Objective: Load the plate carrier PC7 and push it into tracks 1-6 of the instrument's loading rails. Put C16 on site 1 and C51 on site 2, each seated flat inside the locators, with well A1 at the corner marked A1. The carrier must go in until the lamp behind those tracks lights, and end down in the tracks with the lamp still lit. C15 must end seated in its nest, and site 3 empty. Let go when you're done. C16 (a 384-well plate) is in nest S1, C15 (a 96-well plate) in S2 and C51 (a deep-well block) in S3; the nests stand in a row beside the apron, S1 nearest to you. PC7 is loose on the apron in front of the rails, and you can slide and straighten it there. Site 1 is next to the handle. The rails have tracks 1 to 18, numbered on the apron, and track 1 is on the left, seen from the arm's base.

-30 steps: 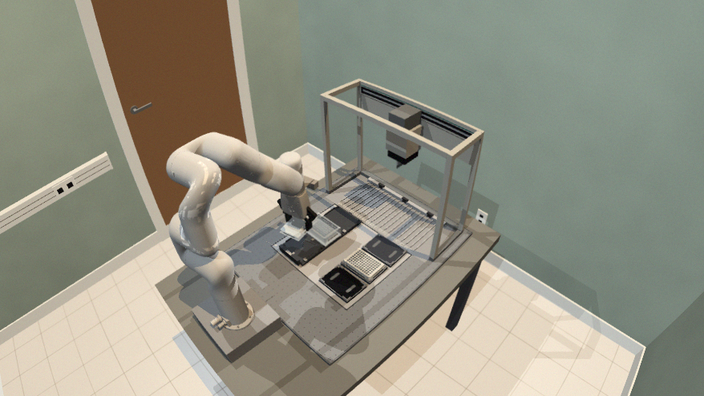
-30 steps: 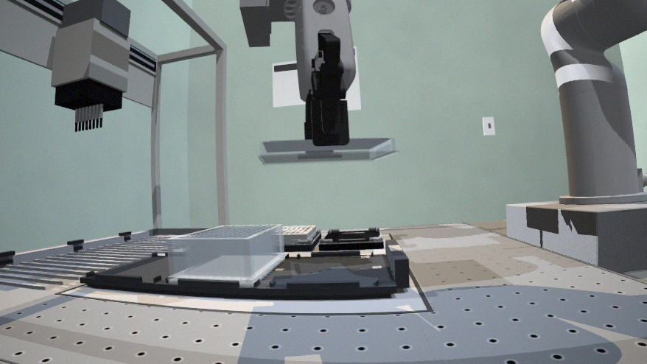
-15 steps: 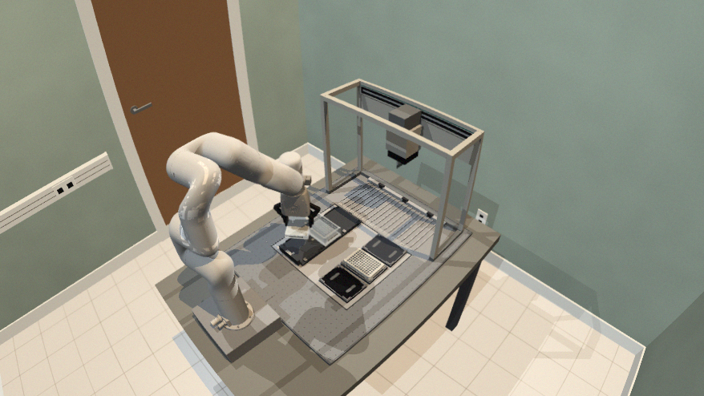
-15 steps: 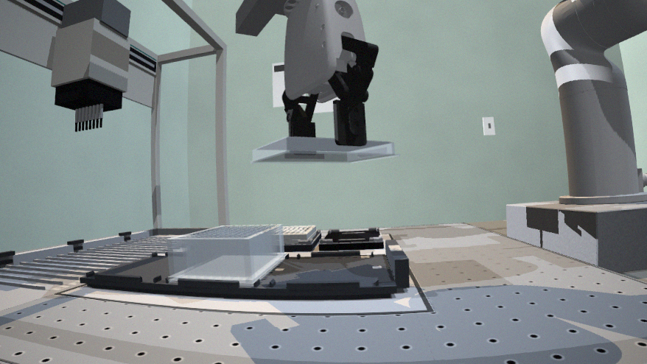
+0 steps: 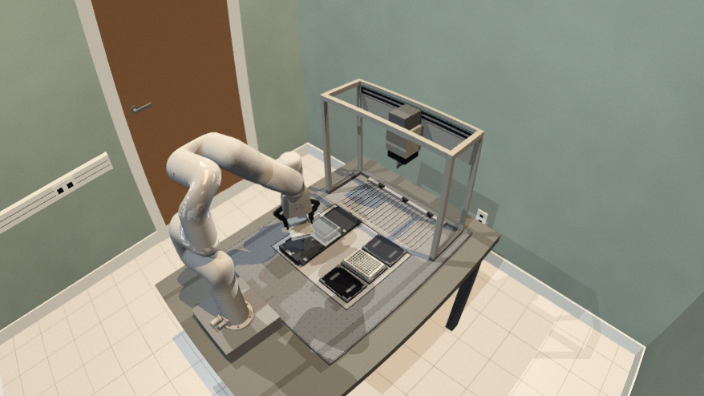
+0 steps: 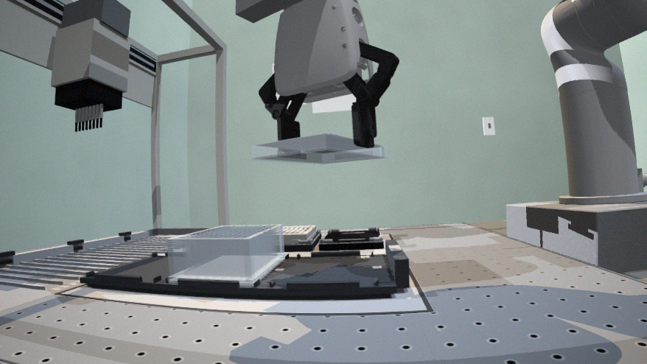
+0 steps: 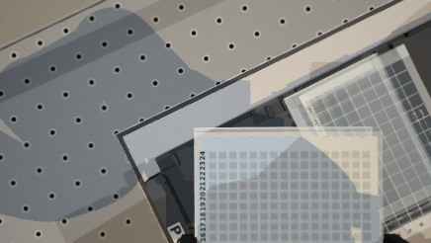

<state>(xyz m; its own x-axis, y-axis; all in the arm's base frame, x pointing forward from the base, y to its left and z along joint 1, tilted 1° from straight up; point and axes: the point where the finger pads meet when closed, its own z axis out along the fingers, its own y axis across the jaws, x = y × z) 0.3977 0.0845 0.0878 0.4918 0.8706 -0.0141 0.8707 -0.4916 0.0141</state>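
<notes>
Now: hand 100 mm short of the carrier PC7, 10 mm to the left of it and 120 mm above it. Also, from my hand: 384-well plate C16: 10 mm below; then nest S3: 190 mm ahead, 240 mm to the right, 130 mm below; then nest S1: 30 mm behind, 230 mm to the right, 130 mm below.
</notes>
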